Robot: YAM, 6 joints.
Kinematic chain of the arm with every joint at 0, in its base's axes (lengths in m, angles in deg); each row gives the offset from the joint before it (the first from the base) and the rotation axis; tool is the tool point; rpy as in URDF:
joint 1: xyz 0 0 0.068 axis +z
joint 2: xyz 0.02 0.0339 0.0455 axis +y
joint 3: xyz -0.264 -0.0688 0 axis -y
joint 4: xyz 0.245 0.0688 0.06 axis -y
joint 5: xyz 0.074 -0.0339 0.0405 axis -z
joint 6: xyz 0.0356 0 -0.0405 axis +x
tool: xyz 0 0 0 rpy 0 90 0
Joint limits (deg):
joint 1: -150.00..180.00
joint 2: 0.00..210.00
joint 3: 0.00..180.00
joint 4: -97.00..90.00
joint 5: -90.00..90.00
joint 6: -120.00..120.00
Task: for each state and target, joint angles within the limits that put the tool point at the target. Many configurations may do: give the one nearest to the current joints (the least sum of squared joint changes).
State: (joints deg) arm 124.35 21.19 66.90 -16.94 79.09 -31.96
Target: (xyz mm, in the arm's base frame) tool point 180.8 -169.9 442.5
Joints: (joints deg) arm 128.65 0.77 83.74 -13.42 80.30 -31.96
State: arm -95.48 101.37 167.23 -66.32 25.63 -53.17
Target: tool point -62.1 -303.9 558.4
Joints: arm -98.68 108.86 160.70 -70.89 25.88 -53.17
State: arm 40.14 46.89 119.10 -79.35 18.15 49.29
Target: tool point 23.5 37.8 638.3
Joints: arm 59.91 66.75 137.60 -54.36 2.23 49.29
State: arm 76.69 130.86 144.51 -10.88 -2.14 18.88
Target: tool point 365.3 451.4 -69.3
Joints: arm 50.99 176.88 135.98 -7.60 -0.50 18.88
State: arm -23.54 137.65 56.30 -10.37 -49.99 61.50
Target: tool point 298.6 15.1 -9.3
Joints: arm -2.53 130.51 52.14 -12.83 -52.49 61.50
